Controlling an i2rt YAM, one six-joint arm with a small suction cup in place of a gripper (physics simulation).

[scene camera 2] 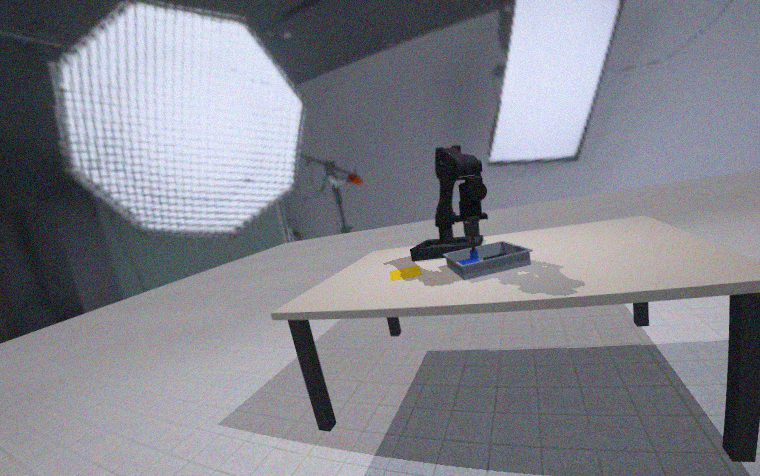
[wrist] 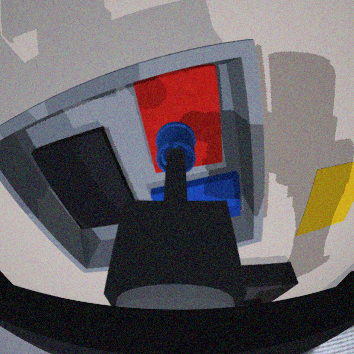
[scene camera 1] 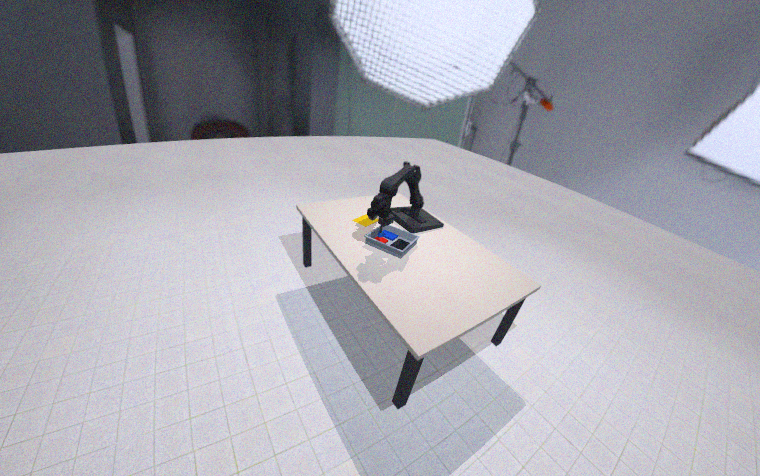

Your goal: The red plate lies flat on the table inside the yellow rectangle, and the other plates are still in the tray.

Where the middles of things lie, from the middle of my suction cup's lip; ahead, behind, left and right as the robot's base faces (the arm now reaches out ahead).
Scene:
Now: the red plate (wrist: 190,95) 1 cm to the right of my suction cup and 5 cm below it. Also, from my suction cup: black plate (wrist: 82,169) (8 cm behind, 9 cm to the left, 5 cm below); then yellow rectangle (wrist: 322,209) (12 cm behind, 27 cm to the right, 6 cm below); then grey tray (scene camera 1: 409,237) (7 cm behind, 4 cm to the left, 3 cm below).

